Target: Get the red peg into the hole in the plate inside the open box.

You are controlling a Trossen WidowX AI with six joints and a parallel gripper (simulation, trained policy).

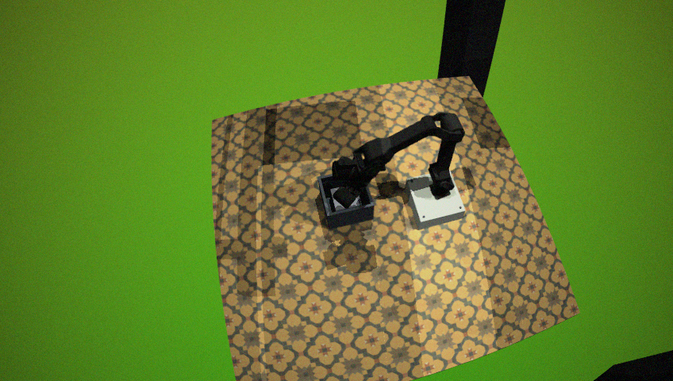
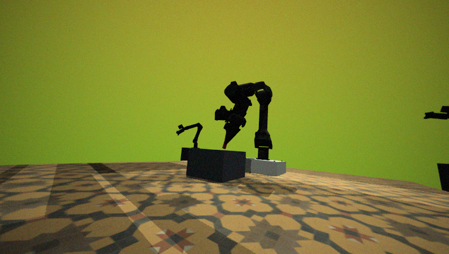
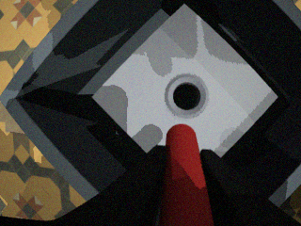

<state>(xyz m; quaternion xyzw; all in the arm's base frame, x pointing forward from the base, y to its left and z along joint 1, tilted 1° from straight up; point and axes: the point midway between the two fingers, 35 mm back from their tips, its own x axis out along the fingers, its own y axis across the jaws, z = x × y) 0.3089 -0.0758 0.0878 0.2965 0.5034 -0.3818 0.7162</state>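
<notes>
The red peg is 20 mm above my gripper tip. Also, from my gripper tip: grey plate (80 mm below, 20 mm to the right, 10 mm ahead); then dark box (100 mm below, 20 mm to the right, 10 mm ahead).
</notes>
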